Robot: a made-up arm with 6 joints. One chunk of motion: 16 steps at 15 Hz.
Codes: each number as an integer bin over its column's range. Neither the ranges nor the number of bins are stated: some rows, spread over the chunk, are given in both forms.
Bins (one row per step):
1: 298 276 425 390 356 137
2: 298 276 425 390 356 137
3: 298 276 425 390 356 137
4: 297 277 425 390 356 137
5: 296 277 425 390 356 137
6: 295 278 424 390 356 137
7: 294 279 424 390 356 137
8: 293 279 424 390 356 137
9: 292 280 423 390 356 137
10: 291 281 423 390 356 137
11: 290 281 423 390 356 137
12: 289 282 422 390 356 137
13: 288 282 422 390 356 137
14: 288 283 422 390 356 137
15: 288 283 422 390 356 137
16: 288 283 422 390 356 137
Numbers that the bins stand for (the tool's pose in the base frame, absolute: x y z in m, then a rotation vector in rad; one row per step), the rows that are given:
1: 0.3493 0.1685 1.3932 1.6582 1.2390 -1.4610
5: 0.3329 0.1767 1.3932 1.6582 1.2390 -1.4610
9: 0.3000 0.2014 1.3767 1.6582 1.2390 -1.4610
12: 0.2753 0.2178 1.3685 1.6582 1.2390 -1.4610
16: 0.2671 0.2260 1.3685 1.6582 1.2390 -1.4610
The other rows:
2: 0.3493 0.1685 1.3932 1.6582 1.2390 -1.4610
3: 0.3493 0.1685 1.3932 1.6582 1.2390 -1.4610
4: 0.3411 0.1767 1.3932 1.6582 1.2390 -1.4610
6: 0.3247 0.1849 1.3849 1.6582 1.2390 -1.4610
7: 0.3164 0.1932 1.3849 1.6582 1.2390 -1.4610
8: 0.3082 0.1932 1.3849 1.6582 1.2390 -1.4610
10: 0.2918 0.2096 1.3767 1.6582 1.2390 -1.4610
11: 0.2836 0.2096 1.3767 1.6582 1.2390 -1.4610
13: 0.2671 0.2178 1.3685 1.6582 1.2390 -1.4610
14: 0.2671 0.2260 1.3685 1.6582 1.2390 -1.4610
15: 0.2671 0.2260 1.3685 1.6582 1.2390 -1.4610

